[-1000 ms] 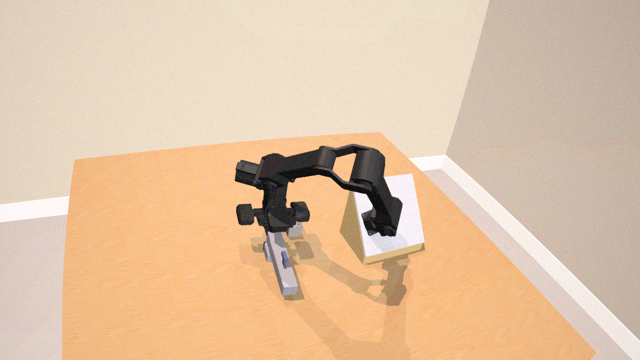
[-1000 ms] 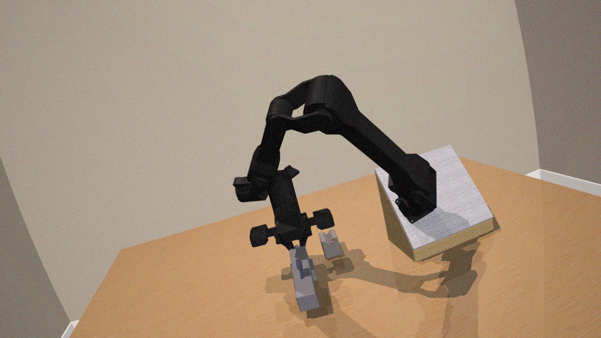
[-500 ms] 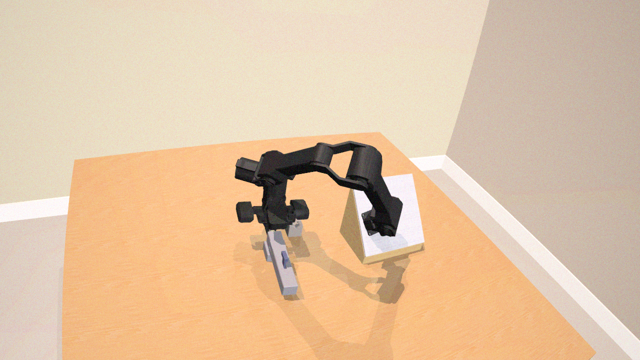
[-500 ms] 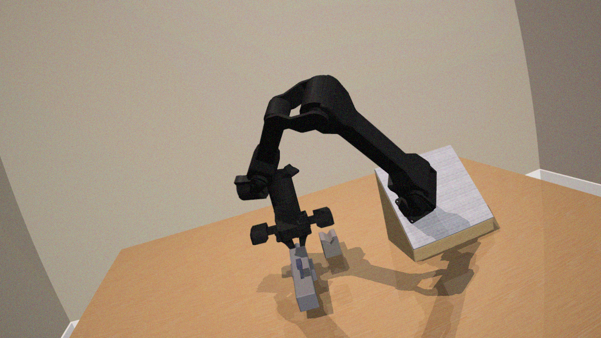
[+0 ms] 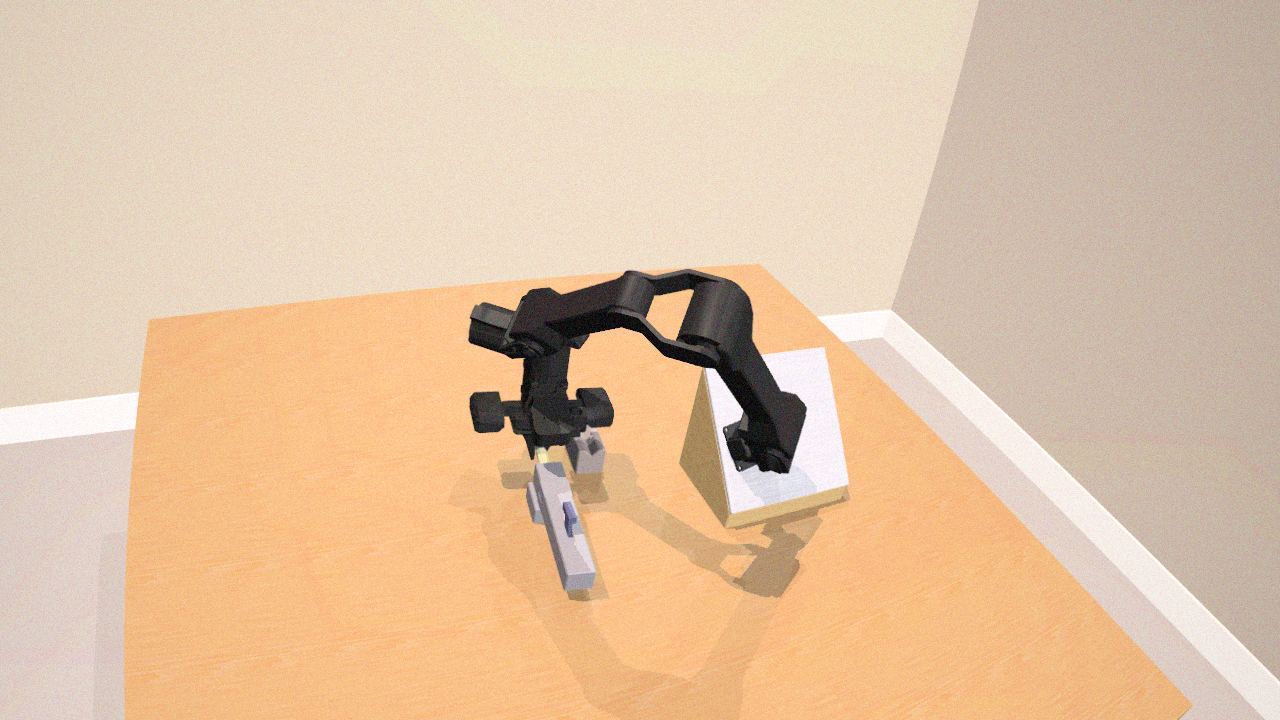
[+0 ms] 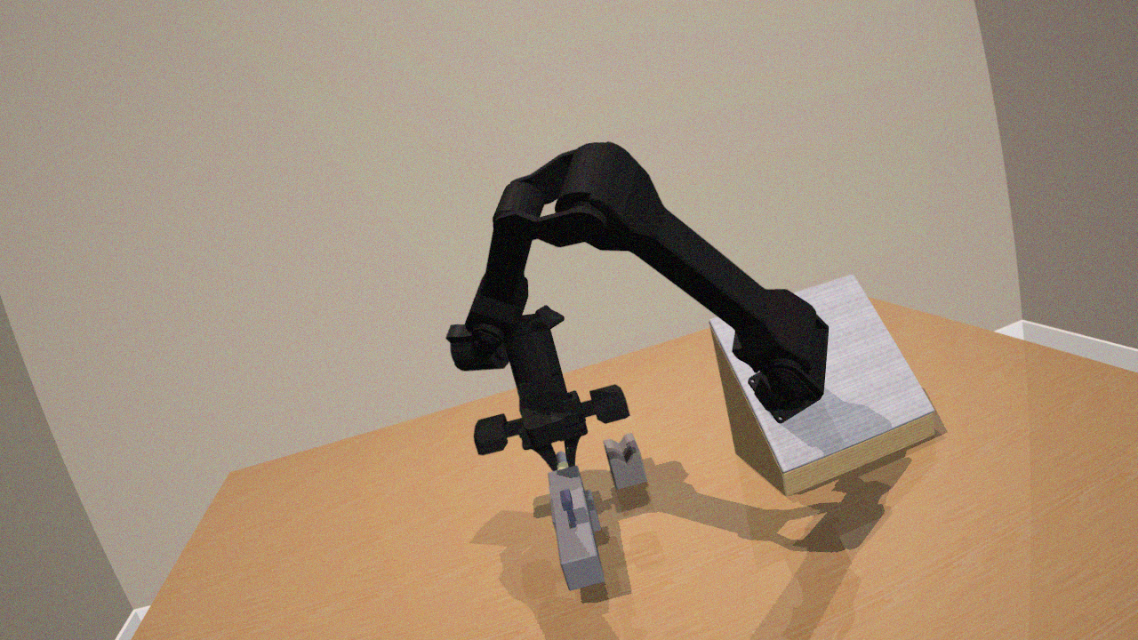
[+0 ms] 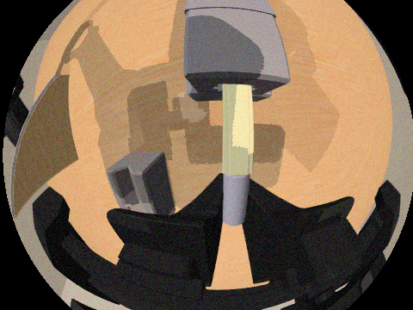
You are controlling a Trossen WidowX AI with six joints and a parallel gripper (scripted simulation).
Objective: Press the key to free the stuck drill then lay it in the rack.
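Right now my gripper tip is 10 mm short of the drill, 50 mm to the right of it and 30 mm below it. The rest, counted from my gripper tip: blue key: 40 mm ahead, 160 mm to the left, 30 mm above; then grey holder block: 40 mm ahead, 140 mm to the left, 10 mm above; then grey rack: 80 mm behind.
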